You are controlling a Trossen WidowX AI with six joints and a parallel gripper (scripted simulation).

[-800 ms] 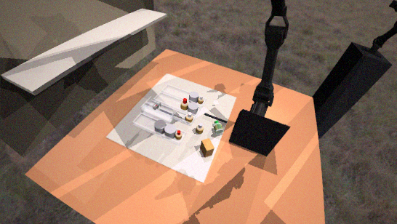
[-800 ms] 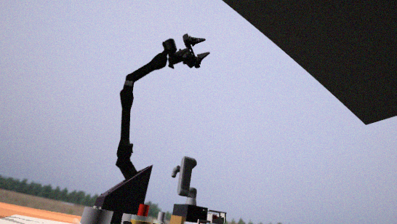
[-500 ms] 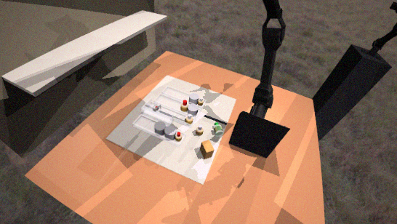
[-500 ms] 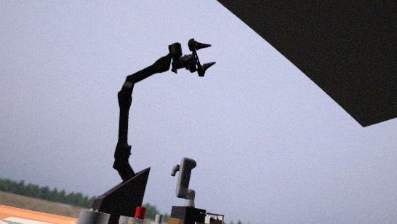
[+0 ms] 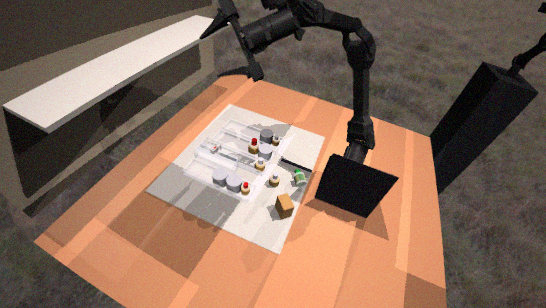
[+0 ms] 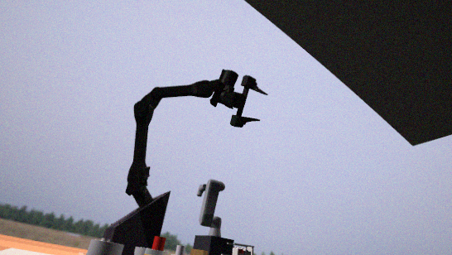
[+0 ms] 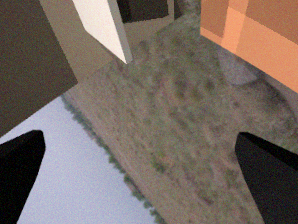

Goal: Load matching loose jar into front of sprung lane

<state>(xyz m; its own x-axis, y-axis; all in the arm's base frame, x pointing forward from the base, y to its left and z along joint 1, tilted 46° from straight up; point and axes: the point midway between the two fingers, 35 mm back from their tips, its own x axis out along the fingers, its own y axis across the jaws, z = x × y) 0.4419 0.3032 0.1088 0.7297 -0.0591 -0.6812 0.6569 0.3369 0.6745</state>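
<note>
The brown box lies 26 cm behind my gripper tip and 48 cm below it. The rest, counted from my gripper tip: white lane rack 3 cm ahead, 14 cm to the right, 50 cm below; then long pale shelf 39 cm ahead, 22 cm to the right, 15 cm below; then black rod 25 cm behind, 23 cm to the right, 51 cm below.
</note>
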